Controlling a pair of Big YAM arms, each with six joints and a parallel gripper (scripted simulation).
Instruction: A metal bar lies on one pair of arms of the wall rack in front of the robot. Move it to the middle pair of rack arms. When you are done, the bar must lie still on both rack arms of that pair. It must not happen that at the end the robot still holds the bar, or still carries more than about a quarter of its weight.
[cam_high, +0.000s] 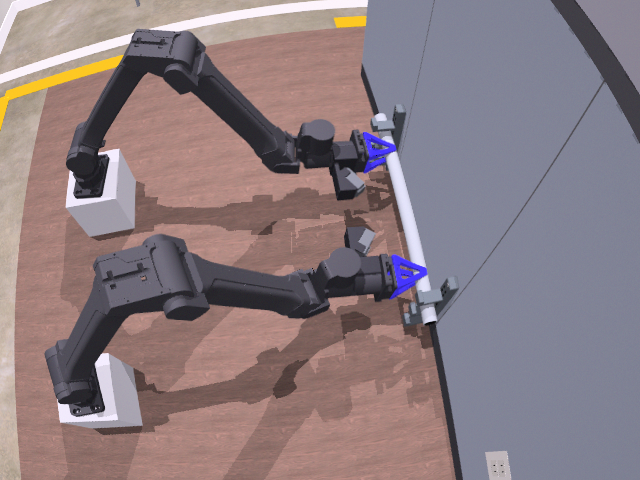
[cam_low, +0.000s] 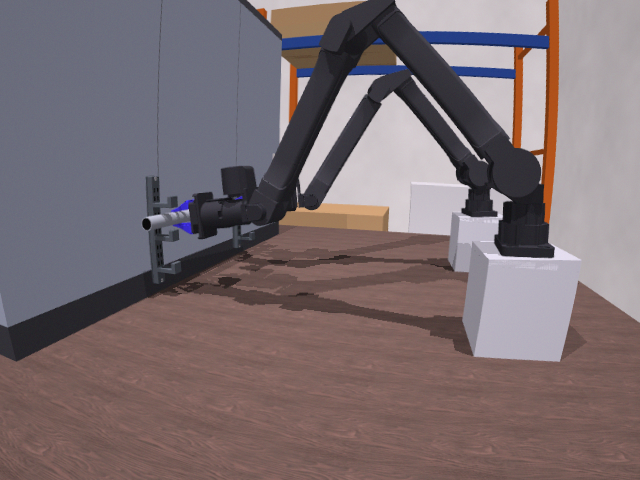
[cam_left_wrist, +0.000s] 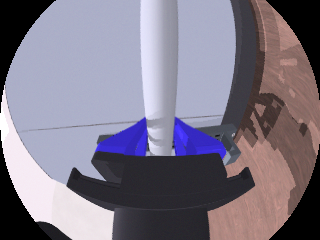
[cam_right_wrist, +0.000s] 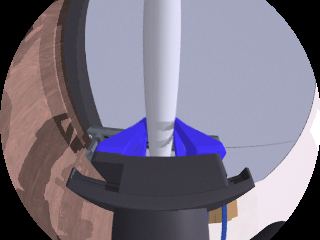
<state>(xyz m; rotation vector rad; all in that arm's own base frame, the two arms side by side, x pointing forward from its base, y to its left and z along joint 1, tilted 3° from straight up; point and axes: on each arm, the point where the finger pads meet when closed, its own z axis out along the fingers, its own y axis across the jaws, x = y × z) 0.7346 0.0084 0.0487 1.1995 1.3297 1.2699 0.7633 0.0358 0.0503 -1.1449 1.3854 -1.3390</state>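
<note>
Right now my left hand is 150 mm to the left of the metal bar. The rest, counted from my left hand: grey wall panel 190 mm ahead, 170 mm to the right, 270 mm above.
Right now the metal bar is 15 cm to the left of my right hand. The rest, counted from my right hand: grey wall panel 27 cm above, 19 cm ahead, 12 cm to the left.
</note>
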